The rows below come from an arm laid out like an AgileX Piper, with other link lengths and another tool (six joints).
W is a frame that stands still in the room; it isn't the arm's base.
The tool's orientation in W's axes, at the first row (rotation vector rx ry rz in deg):
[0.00 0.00 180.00]
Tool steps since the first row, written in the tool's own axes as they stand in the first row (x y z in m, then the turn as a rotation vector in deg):
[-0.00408 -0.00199 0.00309 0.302 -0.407 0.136]
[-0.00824 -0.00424 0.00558 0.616 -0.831 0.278]
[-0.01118 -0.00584 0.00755 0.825 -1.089 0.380]
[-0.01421 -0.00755 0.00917 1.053 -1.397 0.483]
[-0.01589 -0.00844 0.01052 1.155 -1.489 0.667]
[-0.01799 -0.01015 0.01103 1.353 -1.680 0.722]
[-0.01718 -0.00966 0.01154 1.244 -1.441 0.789]
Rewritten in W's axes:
[0.00408 0.00199 0.00309 -0.302 0.407 0.136]
[0.00824 0.00424 0.00558 -0.616 0.831 0.278]
[0.01118 0.00584 0.00755 -0.825 1.089 0.380]
[0.01421 0.00755 0.00917 -1.053 1.397 0.483]
[0.01589 0.00844 0.01052 -1.155 1.489 0.667]
[0.01799 0.01015 0.01103 -1.353 1.680 0.722]
[0.01718 0.00966 0.01154 -1.244 1.441 0.789]

